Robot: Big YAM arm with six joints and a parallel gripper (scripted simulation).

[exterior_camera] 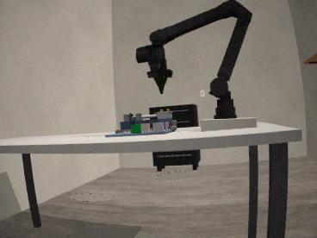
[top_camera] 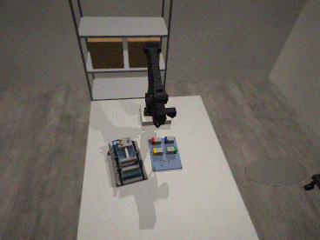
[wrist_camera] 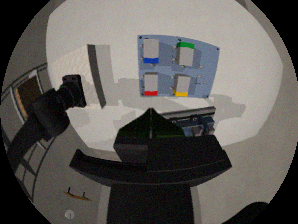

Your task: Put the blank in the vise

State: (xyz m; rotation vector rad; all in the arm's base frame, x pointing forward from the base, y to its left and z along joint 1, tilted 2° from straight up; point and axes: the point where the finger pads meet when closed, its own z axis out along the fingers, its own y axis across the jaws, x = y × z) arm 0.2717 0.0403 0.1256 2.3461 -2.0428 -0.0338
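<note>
Now: hand 150 mm above the red-ended blank. Round my hand: yellow-ended blank (90 mm ahead, 10 mm to the left, 150 mm below); then blue-ended blank (10 mm behind, 90 mm to the left, 150 mm below); then green-ended blank (80 mm ahead, 100 mm to the left, 150 mm below).
</note>
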